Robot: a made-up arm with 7 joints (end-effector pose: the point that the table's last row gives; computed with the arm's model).
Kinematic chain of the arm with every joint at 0, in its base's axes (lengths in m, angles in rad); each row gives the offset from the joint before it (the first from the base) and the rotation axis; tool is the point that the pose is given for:
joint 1: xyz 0 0 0.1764 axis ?
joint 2: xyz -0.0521 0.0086 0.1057 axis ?
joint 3: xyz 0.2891 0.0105 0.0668 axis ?
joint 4: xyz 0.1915 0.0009 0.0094 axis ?
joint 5: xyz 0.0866 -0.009 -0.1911 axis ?
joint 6: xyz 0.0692 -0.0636 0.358 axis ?
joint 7: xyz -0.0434 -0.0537 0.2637 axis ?
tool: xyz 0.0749 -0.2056 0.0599
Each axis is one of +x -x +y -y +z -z.
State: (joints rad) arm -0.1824 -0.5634 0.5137 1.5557 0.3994 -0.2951 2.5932
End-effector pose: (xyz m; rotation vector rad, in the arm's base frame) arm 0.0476 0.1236 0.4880 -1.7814 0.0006 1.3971
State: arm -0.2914 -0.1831 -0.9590 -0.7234 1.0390 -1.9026 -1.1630
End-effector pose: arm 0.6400 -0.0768 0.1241 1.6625 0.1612 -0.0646
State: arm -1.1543 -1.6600 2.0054 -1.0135 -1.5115 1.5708 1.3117
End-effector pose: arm -0.1346 0.1722 0.2842 -1.1776 -0.1042 0.5504
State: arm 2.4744 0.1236 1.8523 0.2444 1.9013 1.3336 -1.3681
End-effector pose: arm -0.2437 0.5402 0.8983 -1.2247 -0.8124 0.7054
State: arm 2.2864 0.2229 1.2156 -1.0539 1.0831 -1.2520 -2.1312
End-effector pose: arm 0.1953 0.1803 0.4342 0.3188 0.8744 -0.4365
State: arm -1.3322 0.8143 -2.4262 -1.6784 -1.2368 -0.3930 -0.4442
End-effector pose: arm 0.4571 0.3722 0.1567 -1.7135 0.6319 0.4710
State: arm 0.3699 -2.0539 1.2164 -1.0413 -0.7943 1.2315 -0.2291
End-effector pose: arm -0.1274 0.1491 -0.3370 -0.2384 -2.2004 -0.6656
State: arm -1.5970 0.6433 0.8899 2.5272 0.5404 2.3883 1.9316
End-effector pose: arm 0.2229 -0.3835 0.5427 -0.2053 0.9647 -0.9815
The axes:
joint 1: +z
joint 2: -x
joint 3: -z
joint 4: -y
joint 5: +z
joint 6: +y
joint 7: +z

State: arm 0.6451 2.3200 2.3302 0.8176 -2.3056 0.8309 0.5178
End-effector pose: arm 0.3800 0.0528 0.0596 -1.5708 2.2968 -0.9125
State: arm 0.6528 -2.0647 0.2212 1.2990 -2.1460 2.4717 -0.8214
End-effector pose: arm 0.0191 0.4472 0.2767 -1.6198 -1.1206 -0.7393
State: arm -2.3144 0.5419 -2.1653 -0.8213 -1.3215 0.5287 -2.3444
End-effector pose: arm 0.5911 -0.4104 0.3431 1.8102 -0.5451 1.6622
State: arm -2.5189 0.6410 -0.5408 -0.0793 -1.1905 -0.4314 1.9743
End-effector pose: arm -0.1747 -0.7252 0.6408 0.0761 1.0166 -0.9896
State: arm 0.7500 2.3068 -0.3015 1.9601 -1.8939 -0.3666 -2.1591
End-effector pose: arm 0.0467 -0.1080 0.0912 1.4691 -0.2210 -0.7278
